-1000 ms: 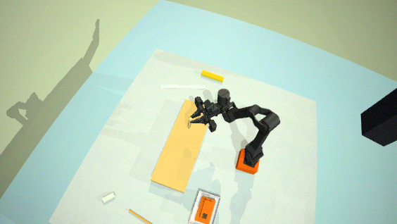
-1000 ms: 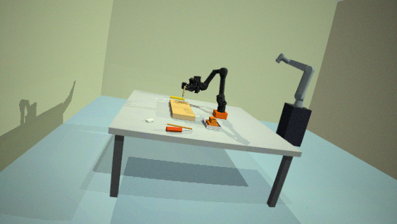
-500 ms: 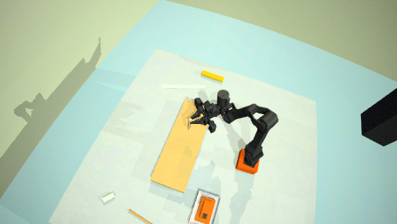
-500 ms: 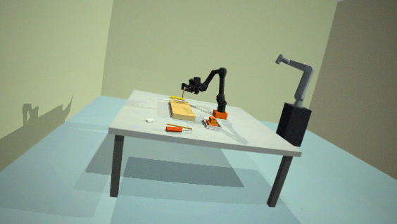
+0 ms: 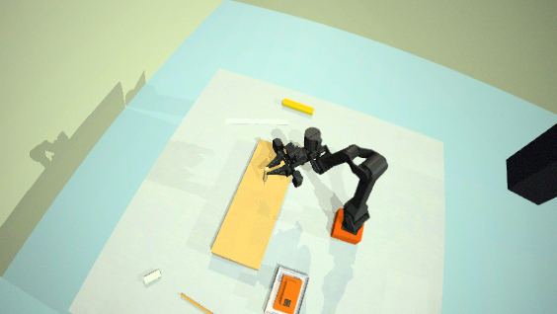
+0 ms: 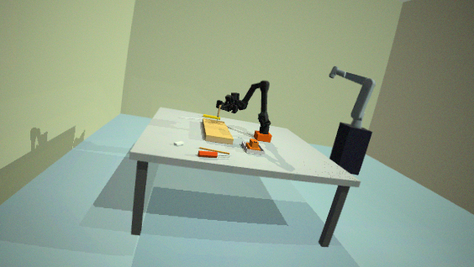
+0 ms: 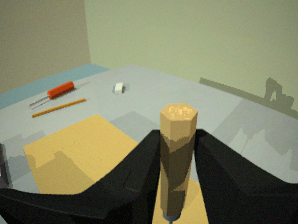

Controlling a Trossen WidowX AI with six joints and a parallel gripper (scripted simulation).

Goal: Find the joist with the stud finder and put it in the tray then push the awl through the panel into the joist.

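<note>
My gripper tip is now 6 cm above the short pencil-like stick. Also, from my gripper tip: long orange stick: 2 cm behind, 49 cm to the left, 18 cm below; then tray: 26 cm behind, 31 cm to the left, 17 cm below; then stud finder: 26 cm behind, 33 cm to the left, 14 cm below.
</note>
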